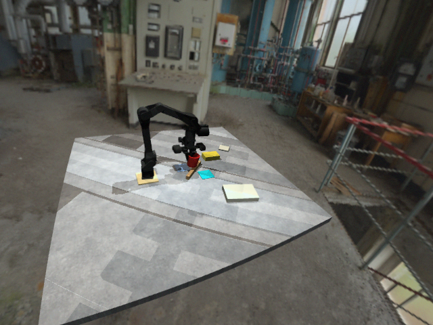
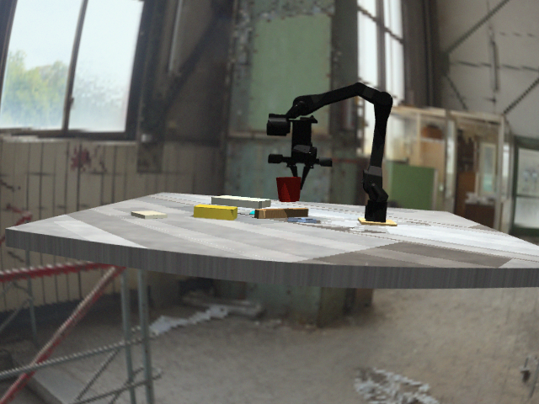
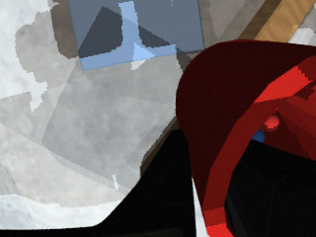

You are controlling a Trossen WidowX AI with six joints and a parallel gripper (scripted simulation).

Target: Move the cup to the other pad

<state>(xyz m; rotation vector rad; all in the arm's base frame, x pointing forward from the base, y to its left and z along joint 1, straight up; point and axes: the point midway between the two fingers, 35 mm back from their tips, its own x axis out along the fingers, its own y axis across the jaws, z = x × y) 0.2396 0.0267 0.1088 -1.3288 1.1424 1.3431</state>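
Now: gripper tip 50 mm short of the red marble, 10 mm to the left of it and 30 mm above it. The rest, counted from my gripper tip: blue marble (40 mm ahead, 10 mm to the right, 20 mm below); then red cup (30 mm ahead); then wooden bar (40 mm ahead, 10 mm to the left, 80 mm below).
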